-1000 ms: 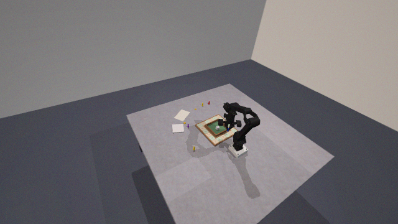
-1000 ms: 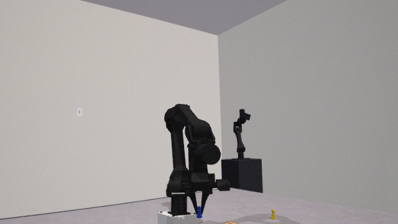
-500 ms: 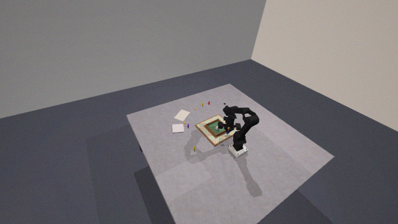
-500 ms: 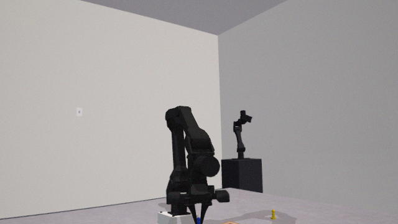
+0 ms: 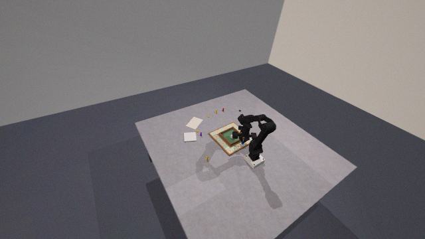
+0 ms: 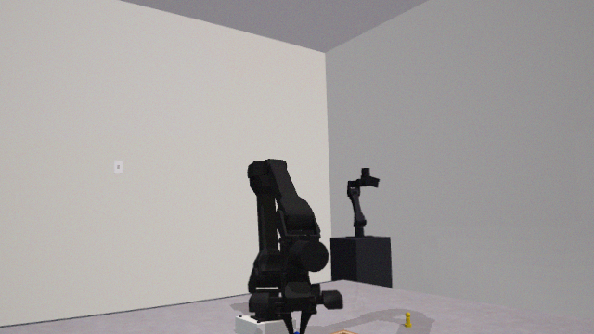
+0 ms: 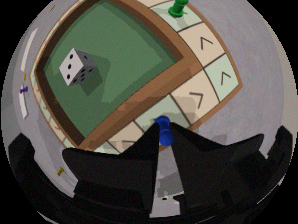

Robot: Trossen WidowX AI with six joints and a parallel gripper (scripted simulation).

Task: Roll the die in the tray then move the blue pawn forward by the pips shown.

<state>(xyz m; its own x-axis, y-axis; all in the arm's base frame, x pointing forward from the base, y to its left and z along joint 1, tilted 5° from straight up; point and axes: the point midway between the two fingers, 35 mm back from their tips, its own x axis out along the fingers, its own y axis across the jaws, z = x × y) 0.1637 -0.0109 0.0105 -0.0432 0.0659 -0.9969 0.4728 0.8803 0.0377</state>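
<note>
The blue pawn is 1 cm above my gripper tip. The rest, counted from my gripper tip: white die (9 cm ahead, 4 cm to the left); green tray (11 cm ahead, 4 cm to the left, 2 cm below); green pawn (10 cm ahead, 7 cm to the right).
</note>
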